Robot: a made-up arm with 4 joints.
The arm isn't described. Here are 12 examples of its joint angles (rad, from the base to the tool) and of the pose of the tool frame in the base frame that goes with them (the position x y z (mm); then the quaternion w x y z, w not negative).
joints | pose
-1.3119 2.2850 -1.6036 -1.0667 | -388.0 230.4 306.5 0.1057 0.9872 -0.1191 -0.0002
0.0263 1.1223 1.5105 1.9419 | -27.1 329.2 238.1 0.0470 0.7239 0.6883 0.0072
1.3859 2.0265 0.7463 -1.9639 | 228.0 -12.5 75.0 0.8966 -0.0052 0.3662 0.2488
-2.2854 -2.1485 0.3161 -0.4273 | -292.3 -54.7 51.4 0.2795 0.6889 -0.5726 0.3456
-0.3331 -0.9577 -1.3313 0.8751 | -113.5 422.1 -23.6 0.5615 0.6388 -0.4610 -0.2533
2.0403 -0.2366 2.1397 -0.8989 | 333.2 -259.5 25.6 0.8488 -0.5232 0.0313 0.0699
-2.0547 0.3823 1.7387 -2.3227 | -345.9 -89.9 141.1 0.1526 -0.2765 0.7785 -0.5424
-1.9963 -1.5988 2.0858 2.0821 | -255.9 -169.4 -35.6 0.1319 0.2888 -0.1744 -0.9321
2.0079 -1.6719 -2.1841 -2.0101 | 478.7 -183.3 -115.6 0.1251 -0.3188 -0.0936 0.9349
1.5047 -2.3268 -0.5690 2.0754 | 454.4 -4.0 -30.0 0.4591 -0.0368 -0.7102 0.5324
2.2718 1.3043 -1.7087 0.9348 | 379.7 -205.3 100.6 0.3649 -0.0047 -0.1934 0.9107
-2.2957 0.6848 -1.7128 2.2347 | -325.5 -268.3 156.1 0.6691 0.6776 0.1815 0.2453
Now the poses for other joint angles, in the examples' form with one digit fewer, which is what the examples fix.
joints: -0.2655 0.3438 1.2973 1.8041
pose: -238 292 157 0.367 0.601 0.637 0.313
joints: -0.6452 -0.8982 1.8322 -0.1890
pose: -133 335 7 0.269 -0.269 -0.439 0.814
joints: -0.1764 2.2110 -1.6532 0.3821
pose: -109 417 231 0.460 -0.632 0.478 -0.400
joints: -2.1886 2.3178 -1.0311 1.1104
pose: -368 -258 175 0.767 -0.601 0.085 0.205
